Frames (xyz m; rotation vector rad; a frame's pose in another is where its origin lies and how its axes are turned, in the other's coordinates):
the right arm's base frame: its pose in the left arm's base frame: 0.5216 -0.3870 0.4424 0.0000 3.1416 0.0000
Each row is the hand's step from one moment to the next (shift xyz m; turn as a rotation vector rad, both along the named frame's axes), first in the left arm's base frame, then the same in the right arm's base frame.
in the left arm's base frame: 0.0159 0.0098 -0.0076 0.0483 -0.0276 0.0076
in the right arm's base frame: -0.0159 0.0098 0.0076 -0.0483 -0.0276 -0.0076
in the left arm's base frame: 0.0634 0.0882 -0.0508 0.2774 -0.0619 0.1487
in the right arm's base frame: -0.0634 0.0882 0.0508 -0.2774 -0.0619 -0.1487
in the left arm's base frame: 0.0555 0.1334 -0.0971 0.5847 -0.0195 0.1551
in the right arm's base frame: -0.0555 0.1334 0.0971 -0.5847 -0.0195 -0.1551
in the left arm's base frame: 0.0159 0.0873 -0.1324 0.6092 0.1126 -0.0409
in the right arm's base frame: -0.0159 0.0873 0.1324 -0.6092 0.1126 0.0409
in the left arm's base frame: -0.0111 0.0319 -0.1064 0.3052 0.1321 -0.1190
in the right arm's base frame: 0.0111 0.0319 0.1064 -0.3052 0.1321 0.1190
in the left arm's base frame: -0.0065 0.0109 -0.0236 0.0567 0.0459 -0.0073
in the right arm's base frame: 0.0065 0.0109 0.0236 -0.0567 0.0459 0.0073
